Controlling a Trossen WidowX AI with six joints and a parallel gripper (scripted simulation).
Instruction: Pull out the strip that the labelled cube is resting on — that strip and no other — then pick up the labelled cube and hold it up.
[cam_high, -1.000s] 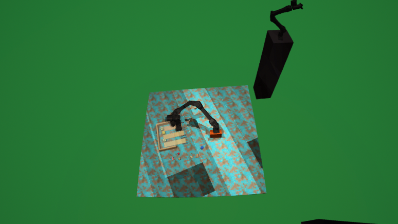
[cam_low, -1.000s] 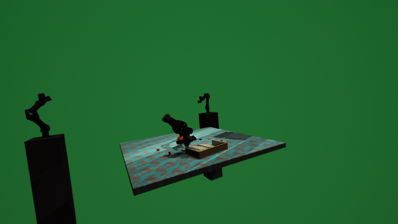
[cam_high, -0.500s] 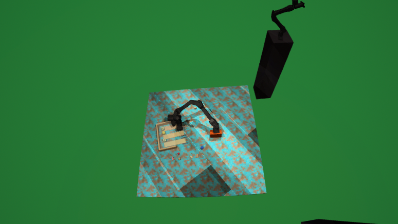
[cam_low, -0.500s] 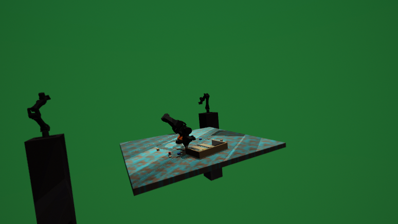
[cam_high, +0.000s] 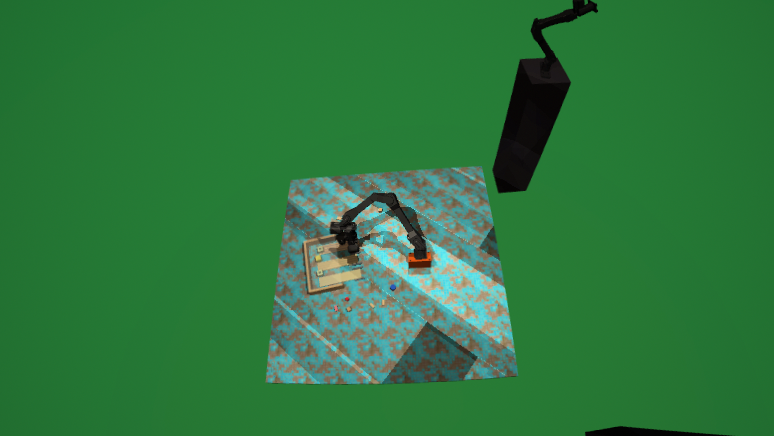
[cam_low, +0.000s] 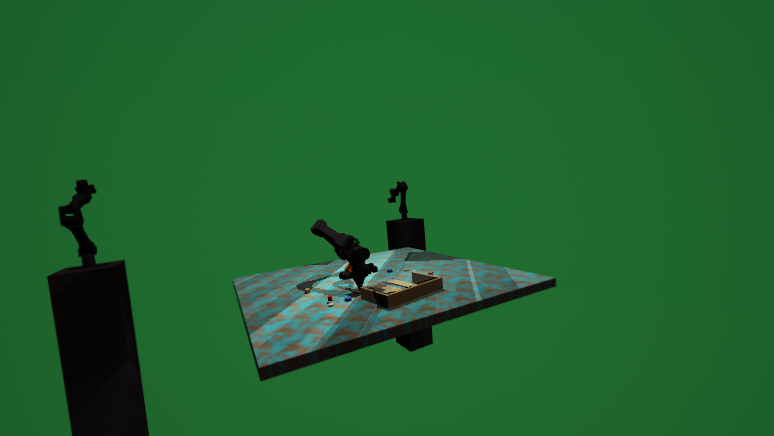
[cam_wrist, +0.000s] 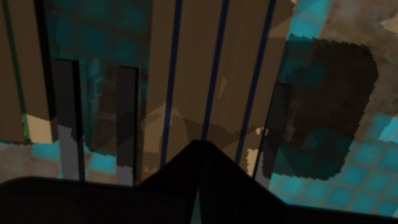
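The striped strip lies 90 mm ahead of my gripper tip and 10 mm to the left of it.
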